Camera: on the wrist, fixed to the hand. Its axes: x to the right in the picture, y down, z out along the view.
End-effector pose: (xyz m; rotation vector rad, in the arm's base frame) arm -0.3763 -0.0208 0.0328 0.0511 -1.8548 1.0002
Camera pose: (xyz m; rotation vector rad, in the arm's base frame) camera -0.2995 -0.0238 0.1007 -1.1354 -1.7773 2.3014
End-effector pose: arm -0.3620 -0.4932 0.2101 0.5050 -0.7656 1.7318
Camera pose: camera -0.2885 -0.4245 0.1903 -0.3164 0.9539 -2.6919
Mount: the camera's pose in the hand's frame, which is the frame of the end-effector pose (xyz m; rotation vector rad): 0.0121 -0.0772 -0.0664 0.3276 -0.2374 1.4284
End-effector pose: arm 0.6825 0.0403 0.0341 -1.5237 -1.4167 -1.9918
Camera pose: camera 0.5849 0.0287 0.0050 -1.7820 -0.3163 -0.6839
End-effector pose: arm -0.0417 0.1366 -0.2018 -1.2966 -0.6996 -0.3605
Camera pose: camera -0.0620 0.0550 -0.1431 -1.2253 0.1021 1.0325
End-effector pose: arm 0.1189 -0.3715 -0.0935 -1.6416 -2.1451 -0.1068
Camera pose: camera 0.0636 -0.4044 -0.0137 -2.5640 -0.6029 0.8223
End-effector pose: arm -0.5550 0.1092 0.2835 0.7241 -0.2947 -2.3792
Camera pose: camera -0.5643 0.1598 0.1948 0.1714 -0.9332 -1.0305
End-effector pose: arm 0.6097 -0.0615 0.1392 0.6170 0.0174 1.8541
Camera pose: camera 0.6466 -0.0033 0.0633 -1.0593 0.3123 -2.6445
